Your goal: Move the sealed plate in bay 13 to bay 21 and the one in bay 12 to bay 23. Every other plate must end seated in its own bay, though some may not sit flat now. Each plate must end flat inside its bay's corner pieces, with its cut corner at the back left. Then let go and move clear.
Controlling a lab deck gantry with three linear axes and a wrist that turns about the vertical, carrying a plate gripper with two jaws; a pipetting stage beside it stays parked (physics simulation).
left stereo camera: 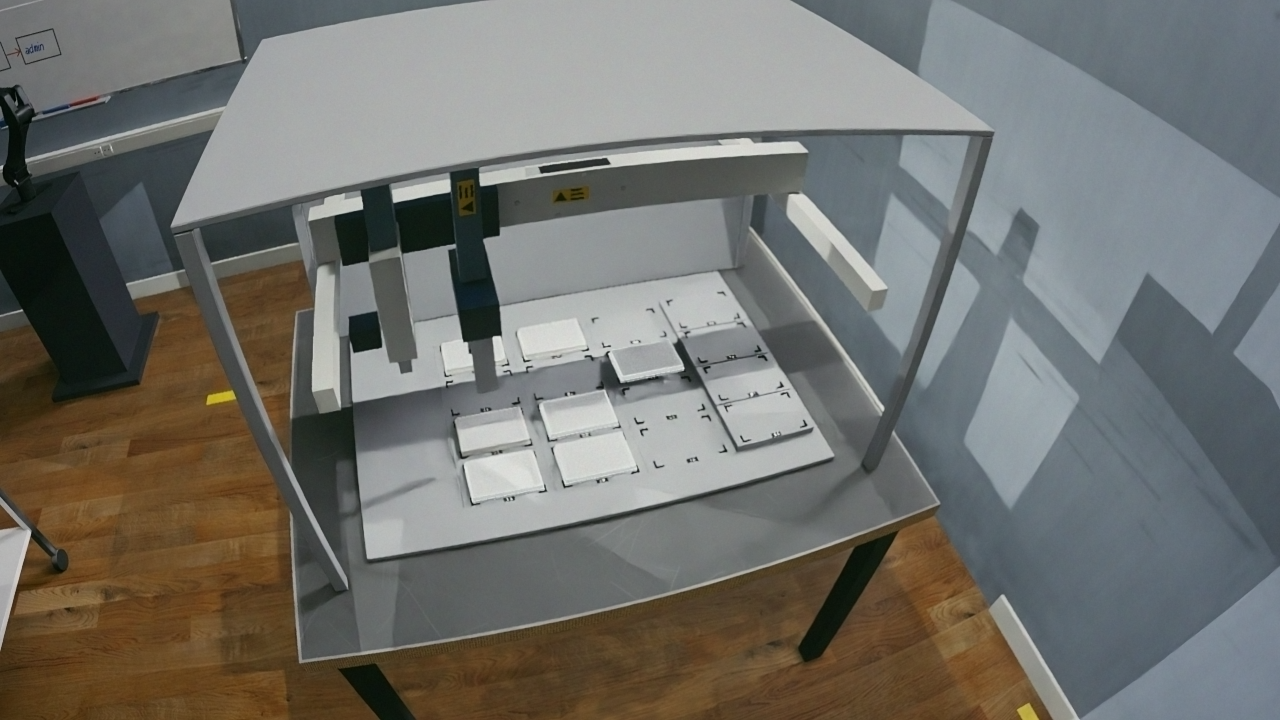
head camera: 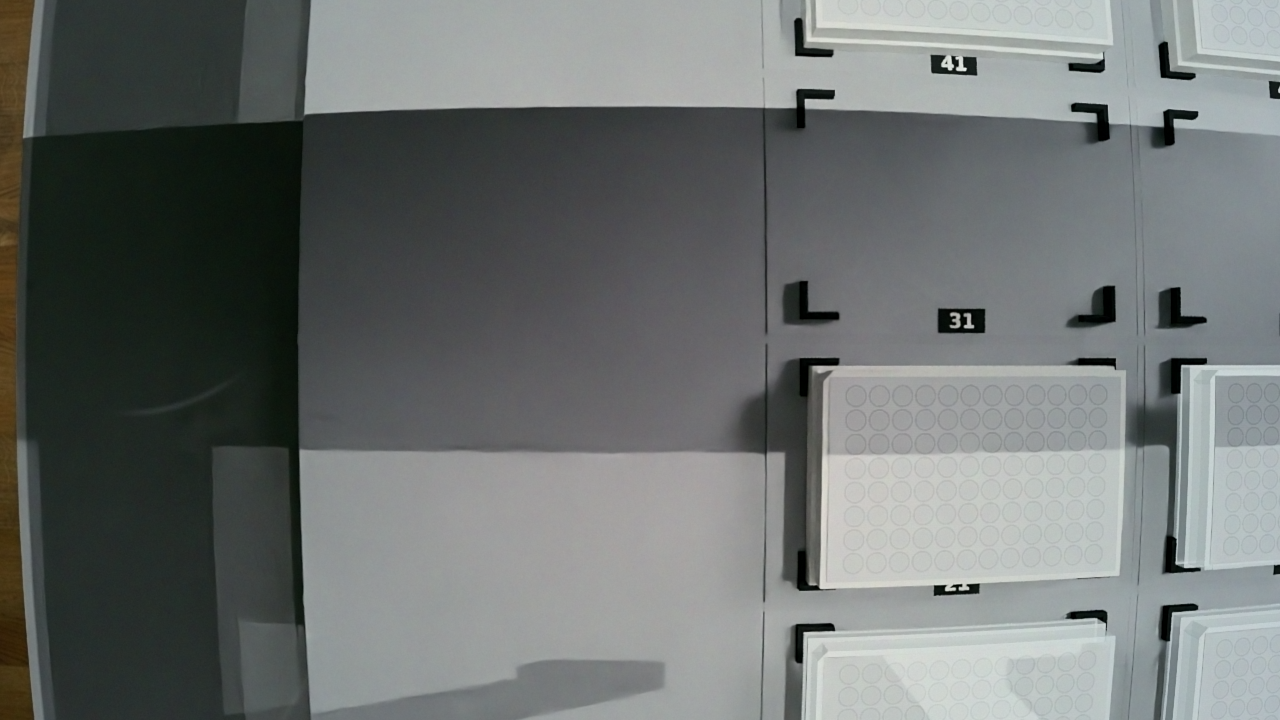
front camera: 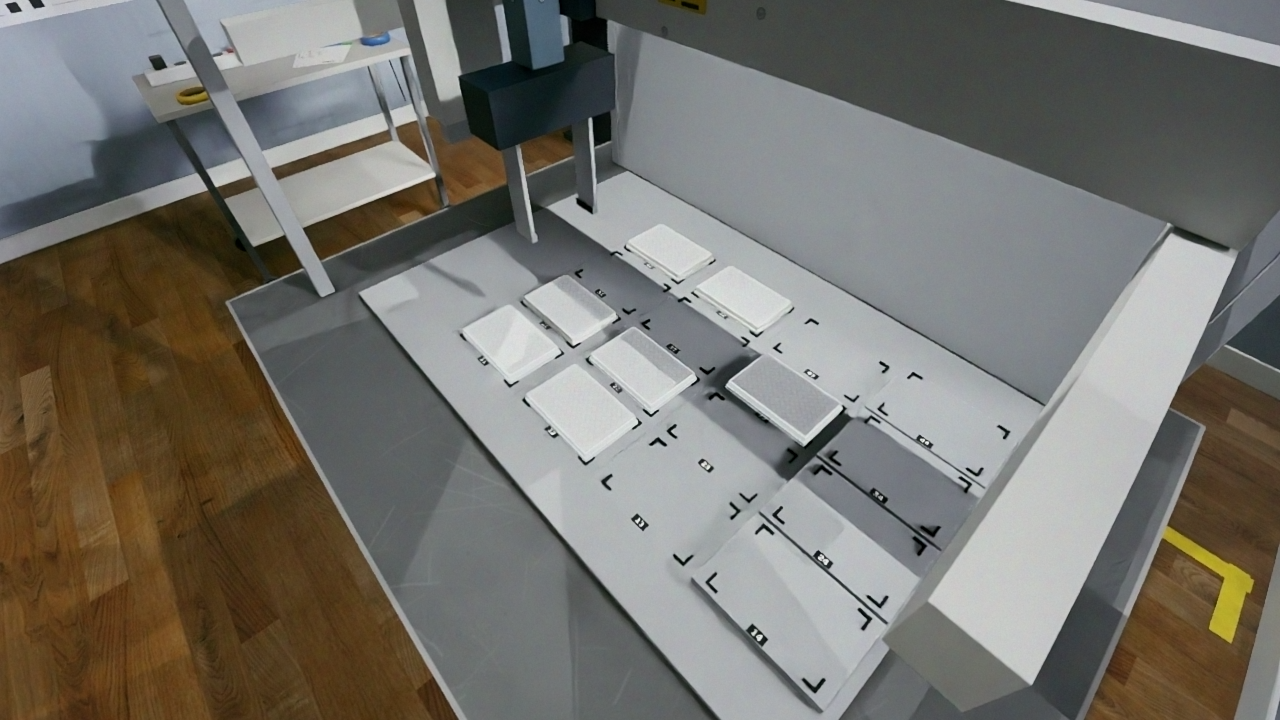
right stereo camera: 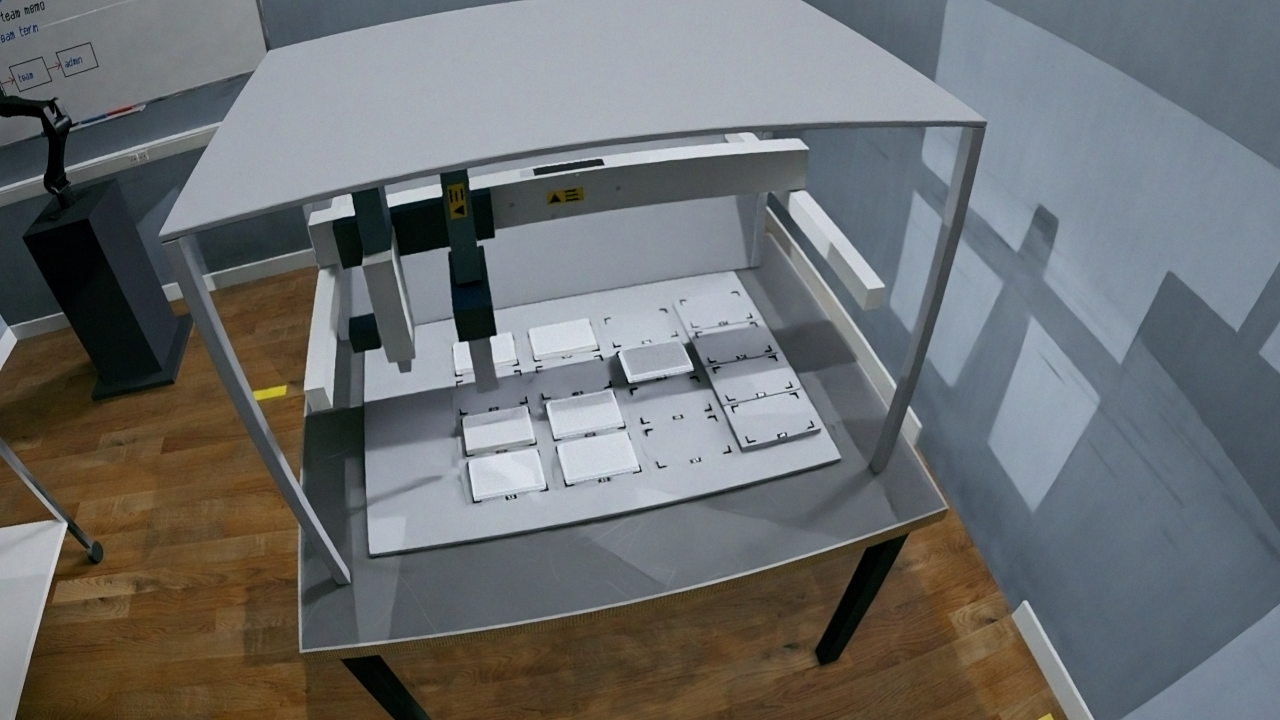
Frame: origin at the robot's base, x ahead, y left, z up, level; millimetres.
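Seen in the pictures: gripper, fingertip midpoint: (left stereo camera: 482,369) (front camera: 558,221) (right stereo camera: 485,369); robot's base at its link origin: (left stereo camera: 472,504) (front camera: 463,335) (right stereo camera: 475,501).
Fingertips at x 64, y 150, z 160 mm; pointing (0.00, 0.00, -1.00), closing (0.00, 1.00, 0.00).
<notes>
Pixels of each thing's top centre, then the offset from my fingertips to it. "*": a spot on its surface instead.
- sealed plate at its top centre: (head camera: 980,478) (front camera: 569,304) (left stereo camera: 491,428) (right stereo camera: 497,427) 146 mm down, 0 mm ahead, 0 mm left
- bay 12 plate at its top centre: (front camera: 580,405) (left stereo camera: 594,455) (right stereo camera: 597,454) 146 mm down, 164 mm ahead, 107 mm right
- Bay 13 at a spot on its surface: (front camera: 639,521) * 160 mm down, 327 mm ahead, 153 mm right
- bay 23 at a spot on its surface: (front camera: 706,465) * 160 mm down, 329 mm ahead, 46 mm right
- bay 33 plate at its top centre: (front camera: 785,391) (right stereo camera: 655,356) (left stereo camera: 646,356) 143 mm down, 328 mm ahead, 103 mm left
- bay 11 at a spot on its surface: (head camera: 957,685) * 146 mm down, 5 mm back, 82 mm right
- bay 22 at a spot on its surface: (head camera: 1248,474) * 146 mm down, 122 mm ahead, 2 mm right
- bay 41 at a spot on its surface: (front camera: 669,251) * 145 mm down, 8 mm ahead, 206 mm left
- bay 42 at a spot on its surface: (front camera: 743,298) * 146 mm down, 171 mm ahead, 206 mm left
- Bay 31 at a spot on its surface: (head camera: 961,320) * 160 mm down, 0 mm ahead, 61 mm left
My gripper (front camera: 560,223) (left stereo camera: 484,386) (right stereo camera: 486,386) is open and empty, raised over the deck's left part, left of bay 31. A sealed plate (front camera: 570,308) (head camera: 971,483) (left stereo camera: 492,430) (right stereo camera: 498,429) sits in bay 21, within its corner pieces, cut corner at the back left. The bay 12 plate (front camera: 581,411) (left stereo camera: 594,457) (right stereo camera: 598,457) sits in its bay; part shows in the head view. Bay 13 (front camera: 639,521) and bay 23 (front camera: 706,465) hold no plate. The bay 33 plate (front camera: 784,399) (left stereo camera: 646,361) (right stereo camera: 656,361) looks raised off the deck, not flat.
Other plates sit in bay 11 (front camera: 511,342) (head camera: 957,685), bay 22 (front camera: 641,368) (head camera: 1248,474), bay 41 (front camera: 669,251) and bay 42 (front camera: 743,298). Bay 31 (head camera: 961,320) is free. The parked pipetting stage (left stereo camera: 392,304) (right stereo camera: 387,304) hangs left of the gripper.
</notes>
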